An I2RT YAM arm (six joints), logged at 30 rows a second.
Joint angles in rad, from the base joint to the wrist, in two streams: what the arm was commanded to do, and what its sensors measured. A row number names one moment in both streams.
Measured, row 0:
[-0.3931, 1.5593, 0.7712, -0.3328, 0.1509, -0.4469]
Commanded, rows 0 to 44:
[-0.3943, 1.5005, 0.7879, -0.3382, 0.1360, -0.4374]
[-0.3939, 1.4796, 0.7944, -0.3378, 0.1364, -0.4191]
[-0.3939, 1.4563, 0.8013, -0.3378, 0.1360, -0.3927]
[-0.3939, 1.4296, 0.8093, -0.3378, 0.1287, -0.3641]
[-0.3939, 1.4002, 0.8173, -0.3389, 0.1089, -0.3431]
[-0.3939, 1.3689, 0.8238, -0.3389, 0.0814, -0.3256]
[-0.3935, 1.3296, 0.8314, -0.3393, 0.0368, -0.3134]
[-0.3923, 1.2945, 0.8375, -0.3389, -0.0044, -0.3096]
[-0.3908, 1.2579, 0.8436, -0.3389, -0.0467, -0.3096]
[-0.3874, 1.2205, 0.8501, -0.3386, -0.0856, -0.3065]
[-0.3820, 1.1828, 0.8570, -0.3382, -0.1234, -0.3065]
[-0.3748, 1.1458, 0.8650, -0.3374, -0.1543, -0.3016]
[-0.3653, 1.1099, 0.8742, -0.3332, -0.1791, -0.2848]
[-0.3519, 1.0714, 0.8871, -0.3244, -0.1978, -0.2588]
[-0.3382, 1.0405, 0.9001, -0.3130, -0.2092, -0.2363]
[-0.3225, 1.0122, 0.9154, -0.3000, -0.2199, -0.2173]
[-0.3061, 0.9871, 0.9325, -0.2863, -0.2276, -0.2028]
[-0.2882, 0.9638, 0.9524, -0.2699, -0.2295, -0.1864]
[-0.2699, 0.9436, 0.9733, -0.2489, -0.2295, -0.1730]
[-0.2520, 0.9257, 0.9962, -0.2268, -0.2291, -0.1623]
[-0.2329, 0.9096, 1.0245, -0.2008, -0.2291, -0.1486]
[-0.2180, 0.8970, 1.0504, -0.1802, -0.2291, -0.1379]
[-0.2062, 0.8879, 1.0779, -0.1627, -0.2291, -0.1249]
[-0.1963, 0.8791, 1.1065, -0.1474, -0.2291, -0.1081]
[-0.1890, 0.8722, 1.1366, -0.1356, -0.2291, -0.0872]
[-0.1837, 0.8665, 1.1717, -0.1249, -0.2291, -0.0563]
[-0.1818, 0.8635, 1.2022, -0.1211, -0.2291, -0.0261]
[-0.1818, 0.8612, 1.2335, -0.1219, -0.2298, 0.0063]
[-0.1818, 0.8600, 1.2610, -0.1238, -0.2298, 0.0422]
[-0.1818, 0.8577, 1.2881, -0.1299, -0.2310, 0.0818]
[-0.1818, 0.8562, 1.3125, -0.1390, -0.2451, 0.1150]
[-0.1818, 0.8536, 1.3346, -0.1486, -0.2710, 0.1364]
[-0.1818, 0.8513, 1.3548, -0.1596, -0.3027, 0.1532]
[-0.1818, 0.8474, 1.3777, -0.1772, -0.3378, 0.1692]
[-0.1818, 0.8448, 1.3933, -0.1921, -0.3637, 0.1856]
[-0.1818, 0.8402, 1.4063, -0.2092, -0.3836, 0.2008]
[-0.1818, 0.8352, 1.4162, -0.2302, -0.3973, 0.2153]
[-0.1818, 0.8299, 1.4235, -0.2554, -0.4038, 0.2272]
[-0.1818, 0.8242, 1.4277, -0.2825, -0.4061, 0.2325]
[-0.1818, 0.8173, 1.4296, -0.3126, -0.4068, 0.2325]
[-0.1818, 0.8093, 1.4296, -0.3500, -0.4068, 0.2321]
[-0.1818, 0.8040, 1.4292, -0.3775, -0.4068, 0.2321]
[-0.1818, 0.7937, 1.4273, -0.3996, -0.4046, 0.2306]
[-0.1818, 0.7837, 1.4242, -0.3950, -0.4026, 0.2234]
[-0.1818, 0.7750, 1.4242, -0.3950, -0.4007, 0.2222]
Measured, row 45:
[-0.1848, 0.7994, 1.4155, -0.3958, -0.3782, 0.1974]
